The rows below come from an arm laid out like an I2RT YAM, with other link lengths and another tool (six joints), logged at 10 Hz.
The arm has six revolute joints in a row. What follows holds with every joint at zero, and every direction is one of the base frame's. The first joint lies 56.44 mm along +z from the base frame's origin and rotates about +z. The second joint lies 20.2 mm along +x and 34.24 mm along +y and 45.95 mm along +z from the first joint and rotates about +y. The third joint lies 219.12 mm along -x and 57.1 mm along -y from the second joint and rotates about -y. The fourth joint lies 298.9 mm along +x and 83.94 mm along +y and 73.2 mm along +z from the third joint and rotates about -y. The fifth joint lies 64.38 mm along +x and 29.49 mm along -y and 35.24 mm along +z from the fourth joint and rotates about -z. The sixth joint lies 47.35 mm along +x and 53.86 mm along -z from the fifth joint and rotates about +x. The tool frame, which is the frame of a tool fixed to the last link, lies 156 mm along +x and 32 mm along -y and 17 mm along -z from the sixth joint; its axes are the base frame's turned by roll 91.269, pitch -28.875 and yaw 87.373 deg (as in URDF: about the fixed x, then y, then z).
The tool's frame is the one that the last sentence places.
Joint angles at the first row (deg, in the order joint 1, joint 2, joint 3, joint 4, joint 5, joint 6):
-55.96, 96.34, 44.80, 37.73, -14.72, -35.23
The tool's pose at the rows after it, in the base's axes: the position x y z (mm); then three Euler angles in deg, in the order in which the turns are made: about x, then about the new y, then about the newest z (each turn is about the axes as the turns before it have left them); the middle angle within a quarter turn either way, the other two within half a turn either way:
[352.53 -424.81 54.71 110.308 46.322 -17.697]
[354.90 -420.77 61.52 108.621 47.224 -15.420]
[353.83 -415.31 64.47 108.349 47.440 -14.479]
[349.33 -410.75 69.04 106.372 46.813 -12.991]
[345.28 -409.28 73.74 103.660 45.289 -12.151]
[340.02 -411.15 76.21 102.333 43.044 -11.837]
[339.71 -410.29 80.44 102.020 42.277 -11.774]
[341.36 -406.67 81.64 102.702 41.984 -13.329]
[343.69 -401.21 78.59 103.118 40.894 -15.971]
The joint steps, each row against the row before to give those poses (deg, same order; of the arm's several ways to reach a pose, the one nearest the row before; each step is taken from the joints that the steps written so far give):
0.22, 0.21, 1.27, -1.77, -1.05, 0.16
0.31, -1.03, -0.84, 1.23, -0.36, 1.45
0.28, -1.68, -1.28, -0.12, 0.08, 0.87
0.34, -1.84, -2.14, 1.58, 1.19, 0.40
0.68, -0.80, -1.57, 2.42, 2.47, -0.65
0.54, -0.41, -0.59, 0.83, 2.89, -0.42
0.54, -0.86, -0.04, -0.68, 1.32, -0.05
0.75, -0.87, -0.12, -1.31, 0.97, -1.03
1.55, 0.03, -0.45, -0.06, 2.57, -2.13

